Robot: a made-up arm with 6 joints.
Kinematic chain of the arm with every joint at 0, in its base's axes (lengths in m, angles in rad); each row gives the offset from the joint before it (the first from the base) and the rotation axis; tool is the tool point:
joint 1: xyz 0 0 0.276 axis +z
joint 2: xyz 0 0 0 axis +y
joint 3: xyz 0 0 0.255 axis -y
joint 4: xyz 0 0 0 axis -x
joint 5: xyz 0.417 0 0 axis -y
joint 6: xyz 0 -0.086 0 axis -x
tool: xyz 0 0 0
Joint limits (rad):
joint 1: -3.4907..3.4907
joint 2: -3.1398..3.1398
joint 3: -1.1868..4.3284
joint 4: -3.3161..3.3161
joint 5: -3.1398..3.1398
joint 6: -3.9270..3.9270
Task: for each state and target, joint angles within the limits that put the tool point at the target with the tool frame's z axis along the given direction. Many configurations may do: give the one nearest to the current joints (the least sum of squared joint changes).
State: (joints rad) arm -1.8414 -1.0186 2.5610 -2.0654 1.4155 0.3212
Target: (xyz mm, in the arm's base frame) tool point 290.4 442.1 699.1 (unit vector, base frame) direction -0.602 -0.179 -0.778
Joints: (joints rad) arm -2.0849 -0.7761 1.9468 -1.9955 1.3285 0.7209
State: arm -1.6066 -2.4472 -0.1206 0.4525 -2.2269 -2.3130
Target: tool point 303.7 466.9 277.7 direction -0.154 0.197 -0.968
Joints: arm -2.2668 -2.3801 0.1720 0.6907 -2.3485 -2.3381
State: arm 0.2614 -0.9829 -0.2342 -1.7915 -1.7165 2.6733
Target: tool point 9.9 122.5 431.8 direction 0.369 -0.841 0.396
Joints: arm 1.2793 -1.7866 -1.0744 -1.8745 -2.4714 2.0216
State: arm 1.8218 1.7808 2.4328 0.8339 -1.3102 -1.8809
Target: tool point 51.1 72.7 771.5 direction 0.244 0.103 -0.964
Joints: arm 1.7611 1.1260 2.9714 0.7327 -1.5514 -2.8030
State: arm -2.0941 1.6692 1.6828 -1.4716 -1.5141 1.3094
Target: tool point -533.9 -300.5 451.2 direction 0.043 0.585 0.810
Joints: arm -2.6931 1.7577 2.4919 -2.0448 -1.3053 1.2267
